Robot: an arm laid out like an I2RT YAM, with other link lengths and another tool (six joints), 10 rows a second.
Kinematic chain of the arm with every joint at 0, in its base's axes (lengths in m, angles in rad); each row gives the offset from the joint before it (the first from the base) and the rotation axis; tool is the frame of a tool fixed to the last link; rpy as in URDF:
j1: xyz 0 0 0.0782 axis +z
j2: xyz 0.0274 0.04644 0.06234 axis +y
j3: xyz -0.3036 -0.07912 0 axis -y
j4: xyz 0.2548 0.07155 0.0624 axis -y
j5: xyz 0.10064 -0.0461 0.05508 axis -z
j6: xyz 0.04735 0 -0.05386 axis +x
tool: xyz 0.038 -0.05 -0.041 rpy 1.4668 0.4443 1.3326
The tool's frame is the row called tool.
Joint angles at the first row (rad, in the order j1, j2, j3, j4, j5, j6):
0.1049, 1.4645, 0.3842, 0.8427, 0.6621, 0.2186
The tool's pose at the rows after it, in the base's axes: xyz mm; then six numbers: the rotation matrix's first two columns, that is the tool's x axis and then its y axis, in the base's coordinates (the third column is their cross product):
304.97, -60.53, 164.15, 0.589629, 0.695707, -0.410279, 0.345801, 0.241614, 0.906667
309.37, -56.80, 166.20, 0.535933, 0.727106, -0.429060, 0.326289, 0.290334, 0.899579
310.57, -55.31, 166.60, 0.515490, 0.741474, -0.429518, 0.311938, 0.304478, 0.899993
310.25, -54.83, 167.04, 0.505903, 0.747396, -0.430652, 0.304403, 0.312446, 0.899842
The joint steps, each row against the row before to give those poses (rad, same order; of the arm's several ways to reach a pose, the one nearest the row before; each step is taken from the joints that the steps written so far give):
-0.0040, -0.0006, -0.0143, 0.0213, -0.0253, -0.0216
0.0082, 0.0034, -0.0112, 0.0388, -0.0598, -0.0482
0.0017, -0.0002, -0.0085, 0.0205, -0.0279, -0.0130
0.0005, -0.0035, -0.0070, 0.0104, -0.0132, -0.0079

